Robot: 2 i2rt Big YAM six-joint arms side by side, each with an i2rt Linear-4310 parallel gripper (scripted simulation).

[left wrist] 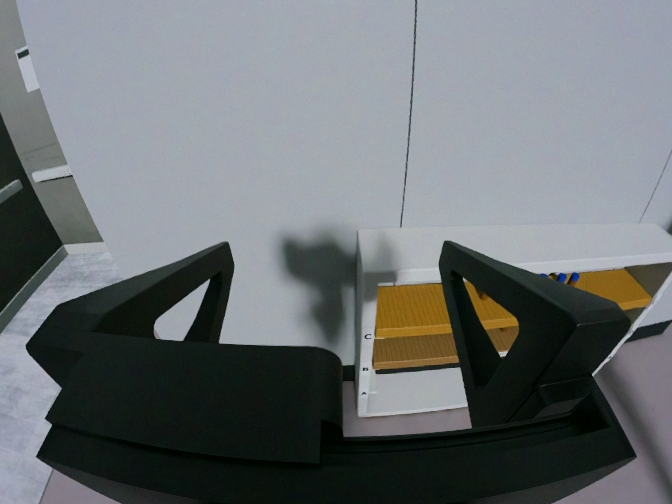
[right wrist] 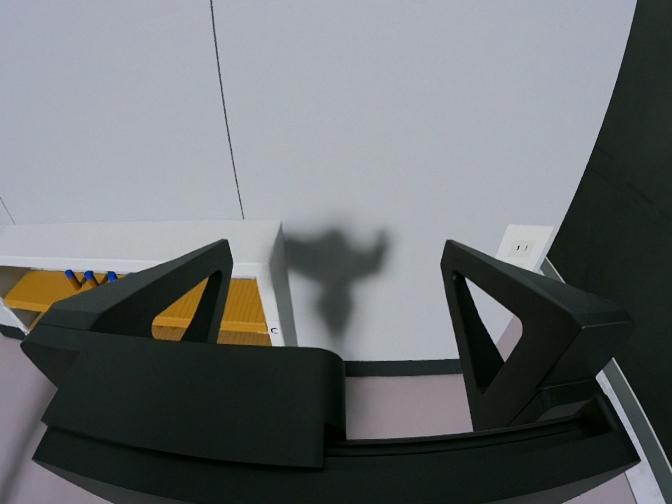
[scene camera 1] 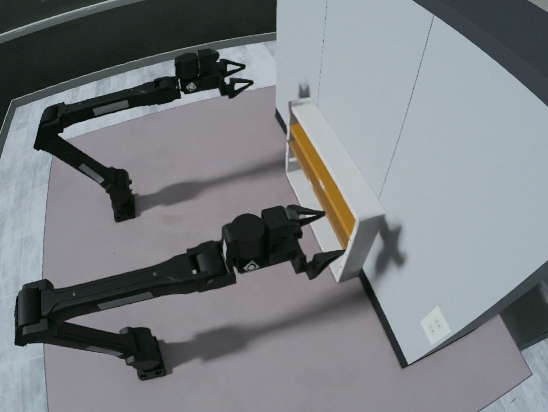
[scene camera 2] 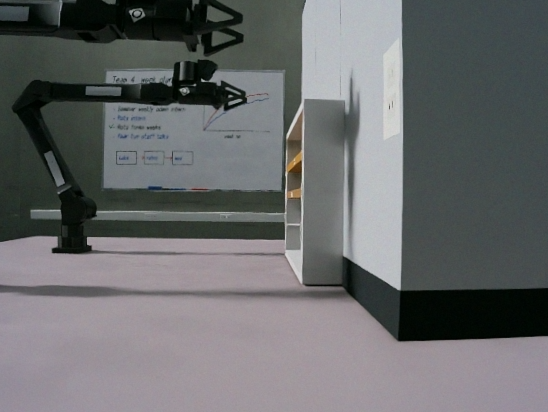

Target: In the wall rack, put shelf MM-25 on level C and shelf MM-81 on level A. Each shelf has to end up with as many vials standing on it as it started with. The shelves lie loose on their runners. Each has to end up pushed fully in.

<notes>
In view: the left gripper (scene camera 2: 246, 97), the right gripper (scene camera 2: 243, 29), a white wall rack (scene camera 1: 360, 198), a pale wall (scene camera 1: 458, 231), a dark baseboard (scene camera 2: 382, 300) and a wall socket (scene camera 2: 391, 127).
The left gripper also shows in the left wrist view (left wrist: 336, 253) and in scene camera 1 (scene camera 1: 249, 74). The right gripper also shows in the right wrist view (right wrist: 336, 251) and in scene camera 1 (scene camera 1: 335, 232). The white wall rack also shows in the left wrist view (left wrist: 387, 255) and in the right wrist view (right wrist: 257, 246).
</notes>
